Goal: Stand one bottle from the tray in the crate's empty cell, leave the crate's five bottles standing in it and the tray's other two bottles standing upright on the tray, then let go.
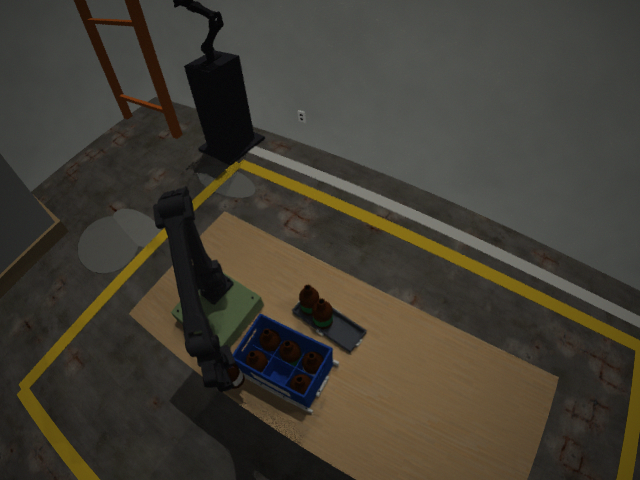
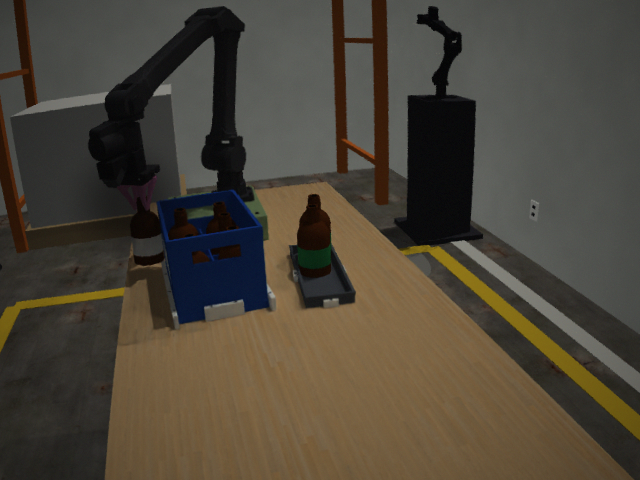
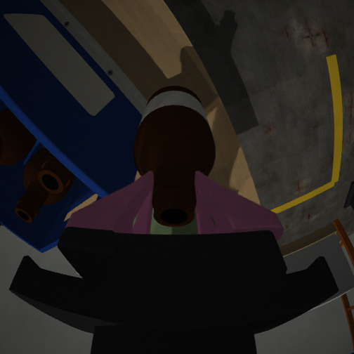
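Seen in the pictures: gripper, fingertip midpoint: (image 2: 142, 209); arm's base, origin of the base link: (image 1: 216, 288).
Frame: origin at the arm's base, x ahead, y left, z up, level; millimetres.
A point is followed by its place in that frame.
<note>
My gripper (image 2: 139, 198) @[z 84, x 284, y -224 mm] (image 3: 173, 178) is shut on the neck of a brown bottle with a white band (image 1: 236, 378) @[z 32, x 320, y -224 mm] (image 2: 146, 232) @[z 39, x 318, y -217 mm] (image 3: 174, 140). The bottle hangs nearly upright outside the crate's long side, close to the table edge, its base below the crate's rim. The blue crate (image 1: 319, 391) @[z -45, x 553, y -80 mm] (image 2: 219, 281) @[z 2, x 541, y -58 mm] (image 3: 75, 150) holds several standing brown bottles; its empty cell (image 1: 279, 370) @[z -67, x 387, y -97 mm] is the middle one of the row nearer the held bottle. Two green-banded bottles, one (image 1: 309, 298) @[z 45, x 339, y 161 mm] and another (image 1: 322, 313) @[z 43, x 411, y 139 mm] (image 2: 314, 248) @[z 0, x 431, y 152 mm], stand upright at one end of the dark tray (image 1: 351, 347) @[z -49, x 549, y 121 mm] (image 2: 329, 297) @[z -56, x 554, y 156 mm].
White holders line the crate's base and tray's edge. The arm's green base block (image 1: 235, 310) @[z -6, x 124, y -24 mm] (image 2: 262, 219) @[z -15, x 166, y 68 mm] stands at the end of the wooden table (image 1: 413, 372) @[z -75, x 787, y 169 mm] (image 2: 268, 392) @[z -75, x 807, y -2 mm]. A second arm on a black pedestal (image 1: 222, 103) (image 2: 440, 165) stands off the table.
</note>
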